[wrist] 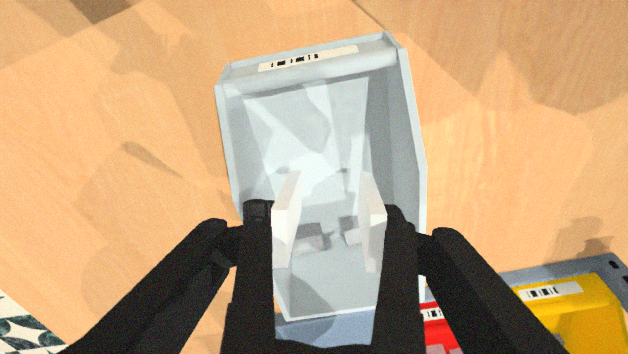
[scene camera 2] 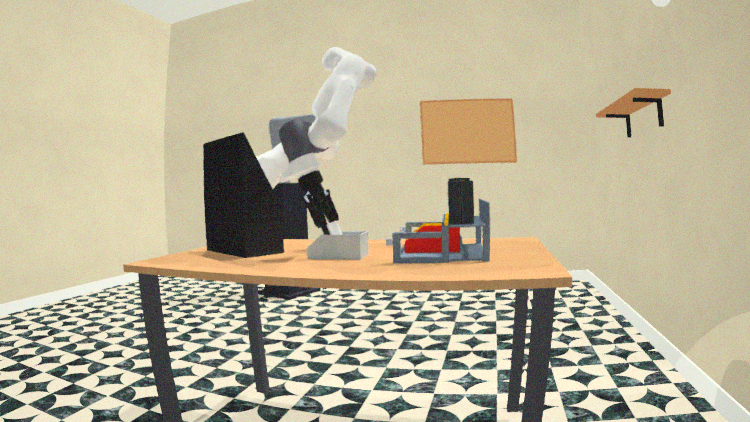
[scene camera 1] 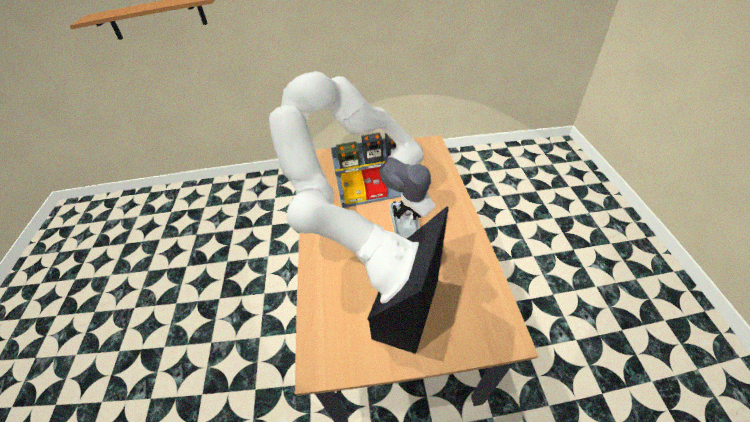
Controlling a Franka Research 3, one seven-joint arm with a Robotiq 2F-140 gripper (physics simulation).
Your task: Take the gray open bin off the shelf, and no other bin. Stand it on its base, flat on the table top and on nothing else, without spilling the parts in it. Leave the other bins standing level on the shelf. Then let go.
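The gray open bin stands upright, its base level on the table top, in front of the shelf. Small gray parts lie inside it. My gripper reaches down at a slant into the bin. Its pale fingertips are partly open, apart from each other and inside the side walls, with nothing gripped between them. The red bin and the yellow bin sit side by side on the shelf's lower level.
Dark containers with orange marks stand on the shelf's upper level, dark upright sides showing in scene camera 2. The black slanted robot mount stands close behind the gray bin. A wall shelf is far away.
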